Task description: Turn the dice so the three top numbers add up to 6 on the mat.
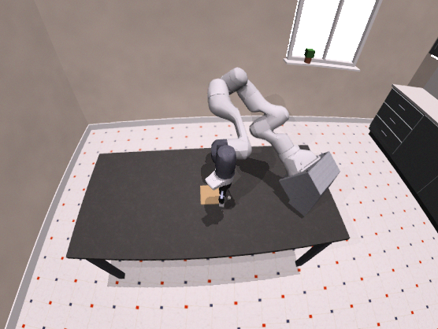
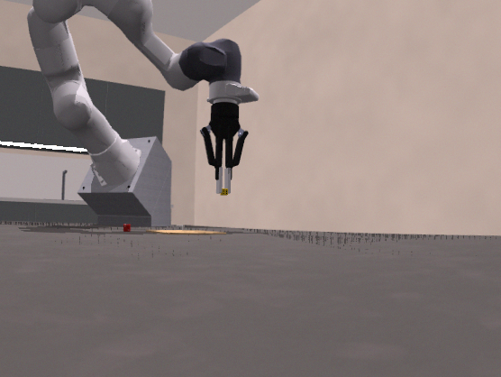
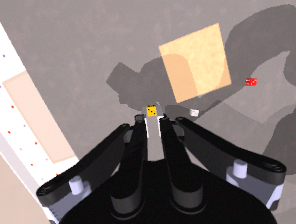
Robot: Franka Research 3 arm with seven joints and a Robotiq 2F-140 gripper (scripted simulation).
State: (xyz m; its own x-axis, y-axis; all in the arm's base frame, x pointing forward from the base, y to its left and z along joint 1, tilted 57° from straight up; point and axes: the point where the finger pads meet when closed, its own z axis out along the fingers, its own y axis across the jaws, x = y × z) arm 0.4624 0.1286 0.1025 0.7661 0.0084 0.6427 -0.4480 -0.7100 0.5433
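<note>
Now: the yellow die 10 mm ahead of my hand and 30 mm below it. The rest, counted from my hand: tan mat (10 mm ahead, 140 mm to the right, 130 mm below); red die (100 mm behind, 230 mm to the right, 130 mm below); white die (80 mm behind, 70 mm to the right, 130 mm below).
</note>
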